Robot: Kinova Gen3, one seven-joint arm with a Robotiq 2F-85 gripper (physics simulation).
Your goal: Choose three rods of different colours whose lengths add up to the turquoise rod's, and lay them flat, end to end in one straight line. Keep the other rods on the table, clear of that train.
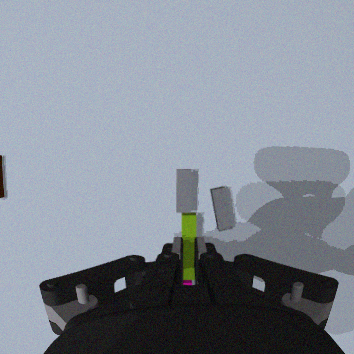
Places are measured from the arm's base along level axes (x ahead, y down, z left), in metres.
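Where they show: gripper, fingertip midpoint: (188, 248).
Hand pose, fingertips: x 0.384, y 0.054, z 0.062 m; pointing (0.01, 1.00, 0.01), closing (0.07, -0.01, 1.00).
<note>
Things, the pixels of their top centre, and the offset from my fingertips. "*": a spot on its surface instead. Level surfaces: height alone.
- lime green rod at its top centre: (188, 249) dx -0.003, dy -0.008, dz +0.000 m
- magenta rod at its top centre: (184, 293) dx +0.035, dy -0.007, dz -0.005 m
- second grey rod at its top centre: (222, 209) dx -0.029, dy -0.007, dz +0.026 m
- dark brown-orange rod at a spot on its surface: (1, 176) * dx -0.067, dy +0.002, dz -0.169 m
- pale table at its surface level: dy +0.003 m
My gripper (188, 248) is shut on the lime green rod, its fingers on the rod's two long sides. The lime green rod (189, 225) lies lengthwise between a grey rod and a magenta rod. The grey rod (187, 190) is at its far end, nearly in line and touching or very close. A small strip of the magenta rod (187, 283) shows at the near end; the rest is hidden by the gripper. A second grey rod (223, 208) lies slightly turned, to the right of the line and apart from it. The turquoise rod does not show.
Part of a dark brown-orange rod (1, 176) shows at the left edge, well away from the line. The pale table (100, 100) extends around the rods. The arm's shadow falls on the table at the right.
</note>
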